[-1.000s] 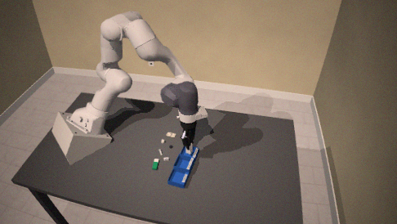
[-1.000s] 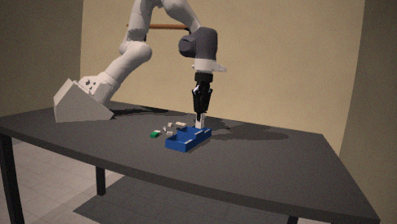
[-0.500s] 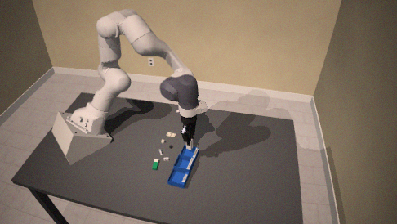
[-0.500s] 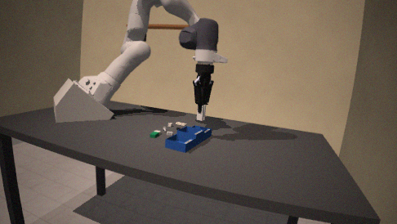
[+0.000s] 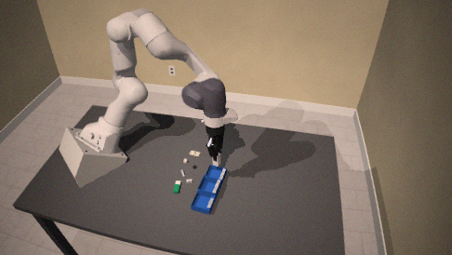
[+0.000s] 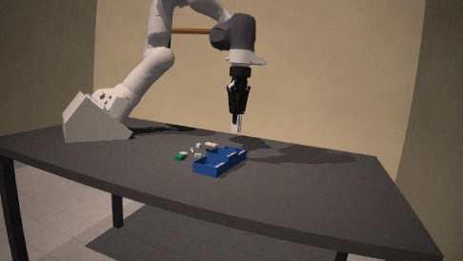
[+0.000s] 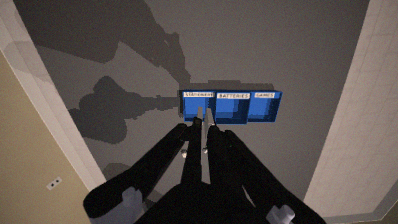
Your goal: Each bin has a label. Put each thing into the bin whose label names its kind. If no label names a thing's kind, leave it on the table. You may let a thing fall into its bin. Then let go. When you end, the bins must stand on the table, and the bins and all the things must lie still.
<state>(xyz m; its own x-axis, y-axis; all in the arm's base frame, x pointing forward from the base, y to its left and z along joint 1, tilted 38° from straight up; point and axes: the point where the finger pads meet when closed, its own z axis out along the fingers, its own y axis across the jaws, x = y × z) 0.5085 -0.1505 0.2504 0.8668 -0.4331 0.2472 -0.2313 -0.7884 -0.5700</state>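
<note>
Right now the white die is 18 cm behind my hand, 13 cm below it and 7 cm to the left of it. From my hand the other things lie so: white bolt: 17 cm behind, 13 cm below; dark round thing: 13 cm below, 12 cm behind, 5 cm to the left; pale grey piece: 13 cm below, 12 cm behind, 4 cm to the right.
</note>
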